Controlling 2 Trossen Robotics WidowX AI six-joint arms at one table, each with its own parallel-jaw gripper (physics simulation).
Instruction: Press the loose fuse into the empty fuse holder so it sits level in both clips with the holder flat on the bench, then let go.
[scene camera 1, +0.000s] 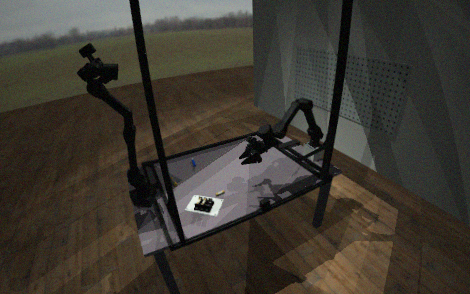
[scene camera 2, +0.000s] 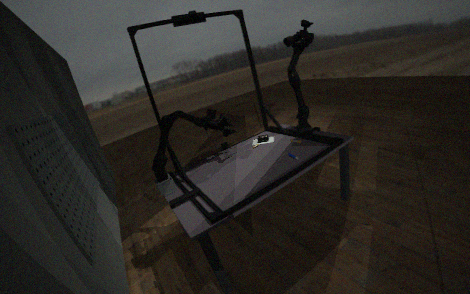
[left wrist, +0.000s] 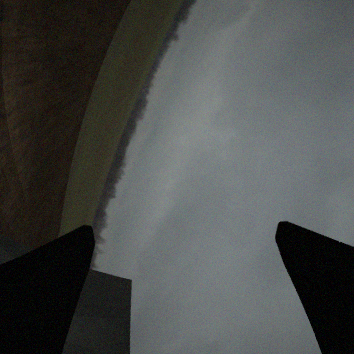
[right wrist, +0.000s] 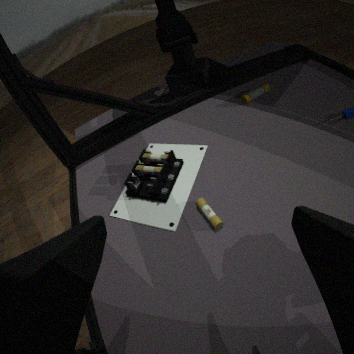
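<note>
There is a pegboard wall (scene camera 1: 374, 90) in sight. As for my grippers, my left gripper (left wrist: 187, 235) is open and holds nothing, and my right gripper (right wrist: 201, 222) is open as well, its grasp empty.
</note>
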